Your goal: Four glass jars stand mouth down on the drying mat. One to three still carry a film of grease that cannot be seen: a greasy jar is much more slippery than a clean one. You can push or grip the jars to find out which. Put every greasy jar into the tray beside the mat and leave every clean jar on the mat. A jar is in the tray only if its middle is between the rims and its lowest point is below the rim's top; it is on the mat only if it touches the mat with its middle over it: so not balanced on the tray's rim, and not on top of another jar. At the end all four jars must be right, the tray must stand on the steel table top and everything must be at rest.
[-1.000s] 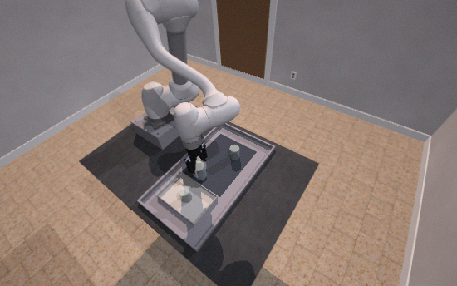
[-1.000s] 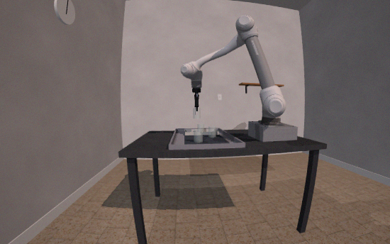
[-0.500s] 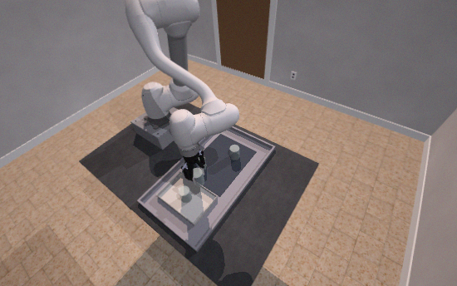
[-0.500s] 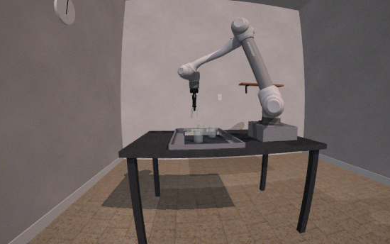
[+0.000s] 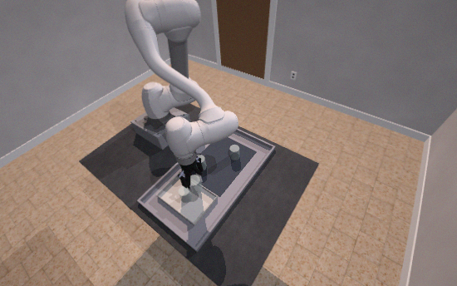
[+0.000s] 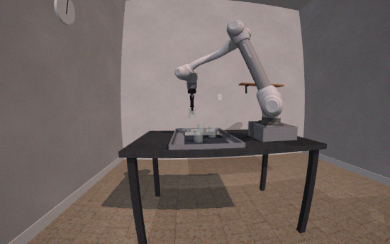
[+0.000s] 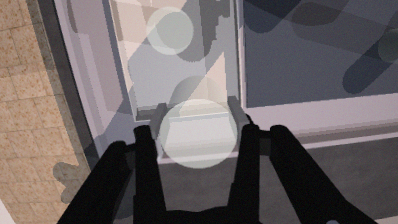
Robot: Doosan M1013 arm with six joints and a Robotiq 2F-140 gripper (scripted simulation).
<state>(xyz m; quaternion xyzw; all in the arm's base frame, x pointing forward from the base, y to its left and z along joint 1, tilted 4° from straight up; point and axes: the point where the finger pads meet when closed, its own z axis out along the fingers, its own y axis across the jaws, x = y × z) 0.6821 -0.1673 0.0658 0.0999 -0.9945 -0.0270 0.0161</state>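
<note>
Now: the tray 200 mm below my hand, 80 mm behind it and 40 mm to the right of it. Also, from my hand: dark drying mat (270 mm to the left, 210 mm below, 140 mm behind).
</note>
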